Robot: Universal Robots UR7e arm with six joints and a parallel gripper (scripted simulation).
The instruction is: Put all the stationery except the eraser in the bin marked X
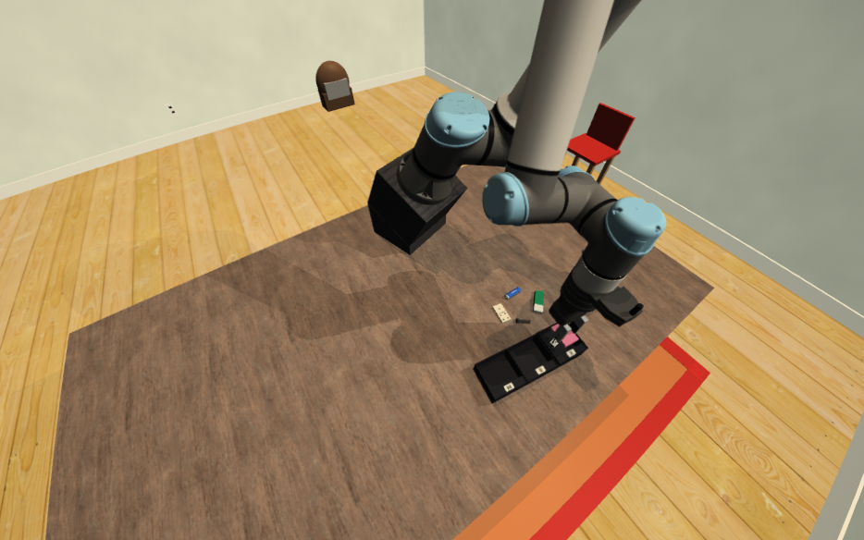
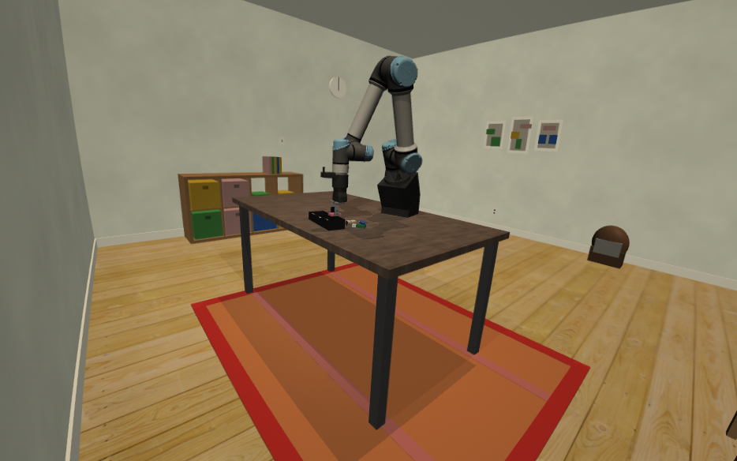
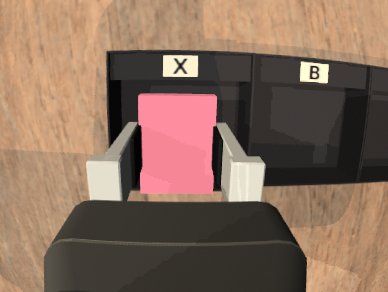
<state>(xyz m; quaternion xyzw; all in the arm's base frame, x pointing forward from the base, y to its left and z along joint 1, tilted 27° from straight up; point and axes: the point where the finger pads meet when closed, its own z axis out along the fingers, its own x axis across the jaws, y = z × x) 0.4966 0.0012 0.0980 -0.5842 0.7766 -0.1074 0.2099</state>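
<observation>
My gripper is now 60 mm above the pencil sharpener. From my hand the other things lie so: black bolt (100 mm behind, 70 mm below, 20 mm to the right); then black three-part bin (80 mm to the right, 60 mm below, 20 mm behind); then pink sticky-note pad (10 mm below).
</observation>
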